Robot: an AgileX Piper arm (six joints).
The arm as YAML. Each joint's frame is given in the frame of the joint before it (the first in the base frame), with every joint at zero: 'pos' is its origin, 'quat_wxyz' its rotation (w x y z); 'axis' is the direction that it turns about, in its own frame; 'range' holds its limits. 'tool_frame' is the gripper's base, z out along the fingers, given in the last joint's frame.
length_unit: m
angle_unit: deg
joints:
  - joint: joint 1
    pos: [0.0, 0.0, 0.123]
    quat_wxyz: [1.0, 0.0, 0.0, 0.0]
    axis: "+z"
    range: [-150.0, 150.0]
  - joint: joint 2
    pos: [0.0, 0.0, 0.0]
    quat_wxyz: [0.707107, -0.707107, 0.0, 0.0]
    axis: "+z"
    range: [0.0, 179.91]
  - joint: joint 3
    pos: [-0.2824, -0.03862, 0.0]
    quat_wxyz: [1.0, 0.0, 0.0, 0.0]
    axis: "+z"
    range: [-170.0, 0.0]
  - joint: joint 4
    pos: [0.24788, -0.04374, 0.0]
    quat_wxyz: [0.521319, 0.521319, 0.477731, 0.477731]
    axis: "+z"
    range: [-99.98, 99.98]
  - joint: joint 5
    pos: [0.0, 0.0, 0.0]
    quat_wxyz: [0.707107, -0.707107, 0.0, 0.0]
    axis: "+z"
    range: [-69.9, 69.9]
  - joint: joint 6
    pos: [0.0, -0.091, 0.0]
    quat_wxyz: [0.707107, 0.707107, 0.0, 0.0]
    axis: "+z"
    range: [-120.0, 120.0]
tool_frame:
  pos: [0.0, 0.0, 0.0]
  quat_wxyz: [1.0, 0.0, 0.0, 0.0]
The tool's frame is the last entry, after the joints.
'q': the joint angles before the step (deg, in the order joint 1, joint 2, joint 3, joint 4, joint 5, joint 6). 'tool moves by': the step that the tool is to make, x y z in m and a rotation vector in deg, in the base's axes. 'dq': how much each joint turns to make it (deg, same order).
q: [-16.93, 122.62, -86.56, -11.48, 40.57, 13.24]
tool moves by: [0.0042, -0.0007, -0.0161, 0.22, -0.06, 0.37]
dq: [0.00, 2.29, -0.11, -0.01, -2.21, 0.01]
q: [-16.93, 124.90, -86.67, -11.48, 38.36, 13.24]
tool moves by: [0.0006, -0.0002, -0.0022, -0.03, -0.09, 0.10]
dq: [-0.01, 0.31, 0.00, -0.05, -0.42, -0.01]
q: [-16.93, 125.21, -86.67, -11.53, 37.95, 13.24]
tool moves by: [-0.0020, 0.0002, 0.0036, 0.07, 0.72, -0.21]
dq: [-0.01, -0.55, 0.01, 0.00, 1.27, -0.01]
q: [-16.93, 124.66, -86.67, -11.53, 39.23, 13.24]
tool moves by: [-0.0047, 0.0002, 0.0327, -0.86, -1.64, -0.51]
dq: [-0.06, -4.19, -0.40, -0.06, 2.83, 0.00]
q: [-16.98, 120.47, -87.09, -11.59, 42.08, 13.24]
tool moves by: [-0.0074, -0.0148, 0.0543, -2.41, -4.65, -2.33]
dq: [-1.95, -5.37, -3.18, -0.62, 3.45, -0.02]
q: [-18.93, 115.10, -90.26, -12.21, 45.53, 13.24]
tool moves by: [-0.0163, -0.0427, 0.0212, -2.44, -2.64, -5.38]
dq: [-5.79, -1.43, -2.01, -1.34, 0.08, -0.01]
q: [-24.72, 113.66, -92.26, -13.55, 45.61, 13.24]
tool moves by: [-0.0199, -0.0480, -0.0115, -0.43, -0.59, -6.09]
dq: [-6.75, 1.74, 0.00, -0.29, -2.53, -0.01]
